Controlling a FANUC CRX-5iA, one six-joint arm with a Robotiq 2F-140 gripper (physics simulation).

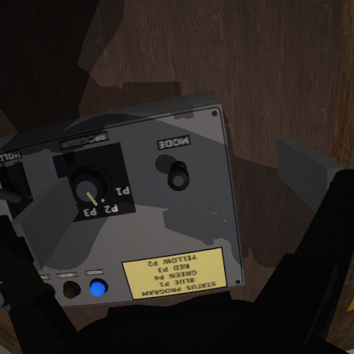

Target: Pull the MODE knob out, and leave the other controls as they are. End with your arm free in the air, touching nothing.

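The MODE knob (178,180) is a small black round knob on a short stem. It stands on the right part of the grey control panel (175,235), beside its MODE label (174,143), which appears upside down. My gripper (172,176) is wide open and empty above the panel. The knob shows between the two fingers, with a wide gap on each side. The left finger pad covers part of the PROGRAM dial's black plate, and the right pad shows over the wood beyond the panel's edge.
The PROGRAM dial (87,190) is next to the left finger, its pointer near P3. A HOLD control (11,194) is at the left edge. A lit blue lamp (97,288), a dark lamp (71,290) and a yellow status label (175,273) lie low on the panel. Dark wood (280,65) surrounds the panel.
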